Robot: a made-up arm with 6 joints. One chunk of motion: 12 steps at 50 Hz.
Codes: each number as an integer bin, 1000 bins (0 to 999) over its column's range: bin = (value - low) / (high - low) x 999, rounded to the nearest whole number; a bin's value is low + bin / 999 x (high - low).
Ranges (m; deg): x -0.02..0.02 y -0.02..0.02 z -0.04..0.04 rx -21..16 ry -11..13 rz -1..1
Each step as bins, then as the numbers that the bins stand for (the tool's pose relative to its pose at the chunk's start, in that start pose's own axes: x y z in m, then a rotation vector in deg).
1 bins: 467 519 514 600 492 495
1 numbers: -0.0013 0.0008 0.0012 1.22 0.82 -0.01
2 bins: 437 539 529 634 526 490
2 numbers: -0.0025 0.0016 0.0024 2.48 1.64 -0.02
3 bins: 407 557 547 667 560 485
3 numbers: -0.0037 0.0023 0.0038 3.70 2.45 -0.03
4 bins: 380 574 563 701 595 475
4 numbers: -0.0048 0.0030 0.0051 4.96 3.29 -0.05
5 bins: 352 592 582 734 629 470
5 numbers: -0.0059 0.0037 0.0066 6.19 4.11 -0.06
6 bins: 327 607 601 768 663 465
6 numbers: -0.0069 0.0043 0.0081 7.44 4.93 -0.07
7 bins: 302 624 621 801 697 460
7 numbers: -0.0079 0.0050 0.0097 8.67 5.74 -0.08
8 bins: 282 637 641 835 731 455
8 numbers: -0.0087 0.0055 0.0113 9.93 6.56 -0.09
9 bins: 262 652 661 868 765 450
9 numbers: -0.0095 0.0061 0.0129 11.15 7.38 -0.10
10 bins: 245 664 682 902 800 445
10 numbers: -0.0102 0.0066 0.0146 12.41 8.22 -0.11
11 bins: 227 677 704 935 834 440
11 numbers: -0.0109 0.0071 0.0164 13.63 9.04 -0.12
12 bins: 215 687 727 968 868 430
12 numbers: -0.0114 0.0075 0.0182 14.85 9.85 -0.14
